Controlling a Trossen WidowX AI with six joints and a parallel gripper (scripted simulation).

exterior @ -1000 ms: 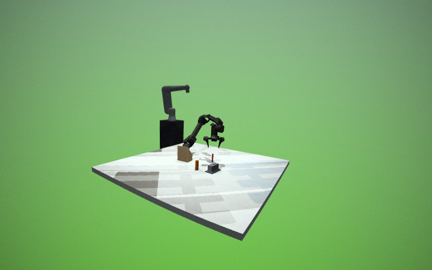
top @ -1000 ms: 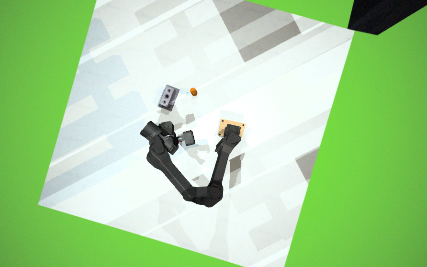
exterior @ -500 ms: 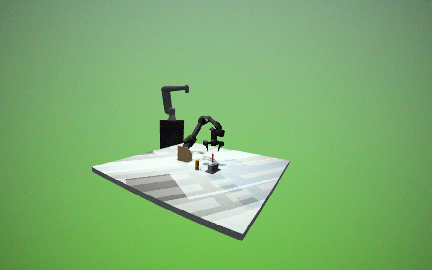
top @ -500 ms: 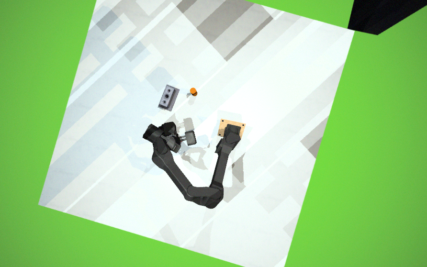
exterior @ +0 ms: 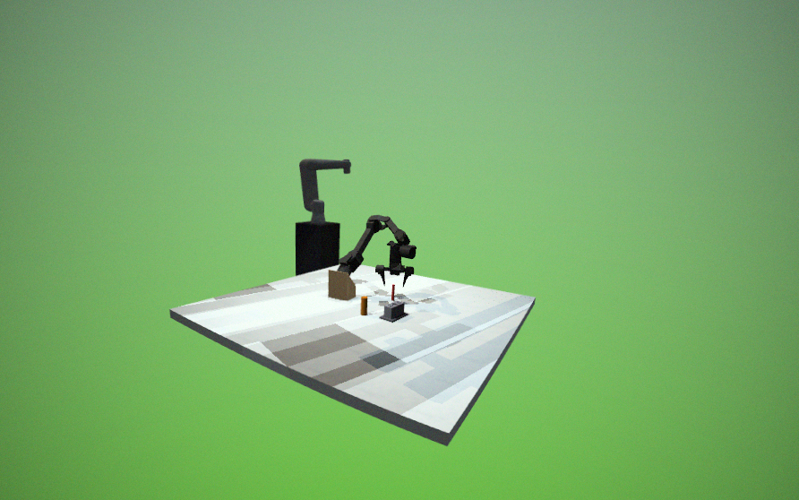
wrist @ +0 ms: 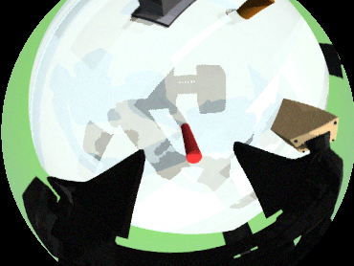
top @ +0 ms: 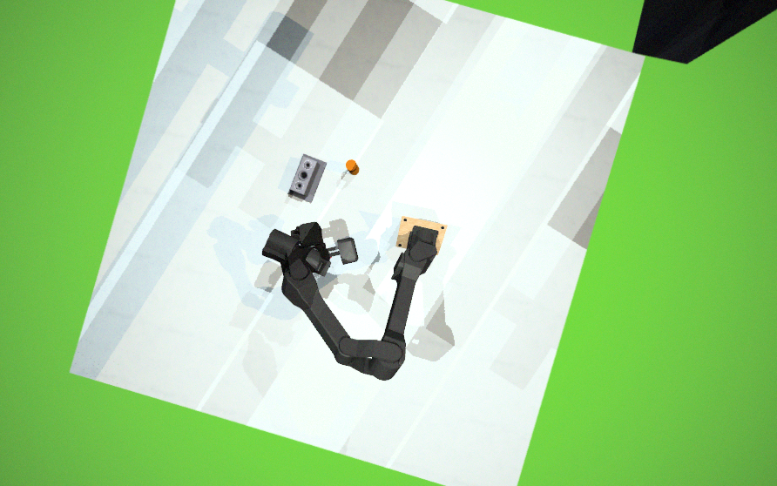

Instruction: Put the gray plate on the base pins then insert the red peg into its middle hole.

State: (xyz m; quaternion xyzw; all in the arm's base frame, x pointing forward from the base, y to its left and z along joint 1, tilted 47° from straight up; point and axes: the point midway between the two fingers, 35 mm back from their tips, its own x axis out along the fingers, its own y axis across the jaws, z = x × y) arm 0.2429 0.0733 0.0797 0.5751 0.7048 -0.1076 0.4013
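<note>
Now: gripper tip 30 mm above the red peg. The rest, counted from my gripper tip: dark base 110 mm ahead, 200 mm to the right, 60 mm below; then orange cylinder 20 mm behind, 250 mm to the right, 30 mm below; then gray plate 110 mm ahead, 200 mm to the right, 30 mm below.
</note>
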